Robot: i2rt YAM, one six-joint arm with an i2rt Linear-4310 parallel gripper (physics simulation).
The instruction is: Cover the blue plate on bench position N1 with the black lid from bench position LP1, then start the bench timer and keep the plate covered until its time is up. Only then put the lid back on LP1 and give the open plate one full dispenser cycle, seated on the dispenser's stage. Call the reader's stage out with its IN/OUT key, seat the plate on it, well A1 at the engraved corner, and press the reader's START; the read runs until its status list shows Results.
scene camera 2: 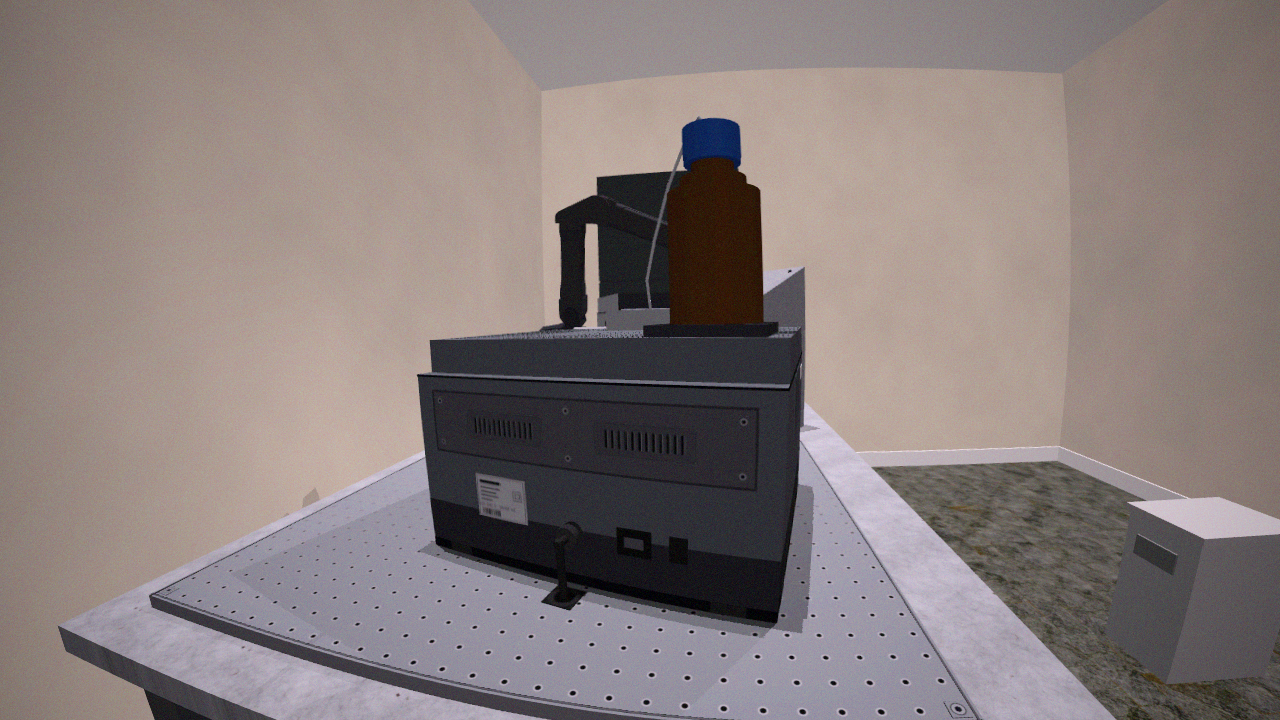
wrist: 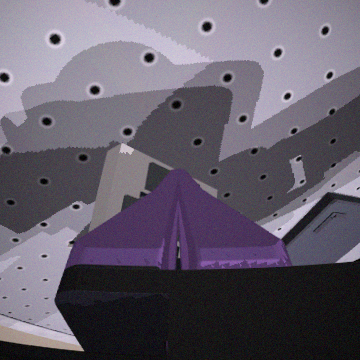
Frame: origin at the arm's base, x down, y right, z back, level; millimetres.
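Seen in the pictures: gripper, fingertip midpoint: [wrist: 177, 180].
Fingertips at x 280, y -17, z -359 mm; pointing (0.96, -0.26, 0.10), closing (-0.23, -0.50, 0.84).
Note:
Pixels of each thing's top centre, then the offset from my fingertips to it. "spot": a spot on its surface instead. Level surfaces: height alone.
- pale grey box with dark square keys, middle of its top: [wrist: 133, 330] dx -49, dy -19, dz -49 mm
- large dark instrument, surface spot: [scene camera 2: 608, 510] spot: dx -65, dy -695, dz +151 mm
- brown bottle with a blue cap, surface spot: [scene camera 2: 716, 250] spot: dx -283, dy -684, dz +246 mm
- perforated board, its level: dx +17 mm
In the wrist view my gripper [wrist: 177, 180] is shut and empty, its purple fingertips pressed together. The tips overlap a pale grey box with dark square keys [wrist: 111, 187], which looks like the bench timer; its lower right part is hidden behind the fingers. I cannot tell whether the tips touch it. In scene camera 2 the black arm [scene camera 2: 572, 259] stands behind a large dark instrument [scene camera 2: 608, 510], and its fingers cannot be made out. The blue plate and the black lid do not show in either view. The reader's and dispenser's keys cannot be made out.
A brown bottle with a blue cap [scene camera 2: 716, 250] stands on the dark instrument, with a thin tube beside it. A dark grey flat fixture with a raised rim [wrist: 327, 227] lies right of the fingers. A perforated board [scene camera 2: 358, 617] [wrist: 280, 25] covers the bench. A white box [scene camera 2: 1154, 591] stands at the right.

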